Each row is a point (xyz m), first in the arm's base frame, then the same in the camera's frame.
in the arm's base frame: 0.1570 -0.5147 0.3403
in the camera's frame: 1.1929 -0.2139 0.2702
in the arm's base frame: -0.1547 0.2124 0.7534
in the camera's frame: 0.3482 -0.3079 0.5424
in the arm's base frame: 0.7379 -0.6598 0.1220
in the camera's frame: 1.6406 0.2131 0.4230
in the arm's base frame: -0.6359 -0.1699 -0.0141
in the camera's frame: 0.5686 -0.3286 -0.4156
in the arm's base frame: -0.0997 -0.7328 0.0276
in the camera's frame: 1.3060 -0.2907 -0.1687
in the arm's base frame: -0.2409 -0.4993 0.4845
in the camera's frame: 0.9588 -0.5440 0.1452
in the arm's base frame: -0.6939 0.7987 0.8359
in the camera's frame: -0.4319 -0.4119 0.3943
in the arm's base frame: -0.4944 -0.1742 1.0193
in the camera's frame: 0.4647 -0.8706 0.4694
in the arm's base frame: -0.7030 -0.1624 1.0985
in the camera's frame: 0.3381 -1.0440 0.4074
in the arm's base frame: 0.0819 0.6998 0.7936
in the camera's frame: 0.0423 0.0528 0.8098
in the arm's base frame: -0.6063 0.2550 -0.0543
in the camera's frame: 0.2278 -0.0792 -0.3472
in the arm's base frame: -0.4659 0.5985 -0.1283
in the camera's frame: 0.0168 0.2207 -0.2539
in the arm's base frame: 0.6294 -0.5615 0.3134
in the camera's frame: 1.4704 0.0762 0.5248
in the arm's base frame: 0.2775 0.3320 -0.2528
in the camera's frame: 0.6321 0.6337 0.0461
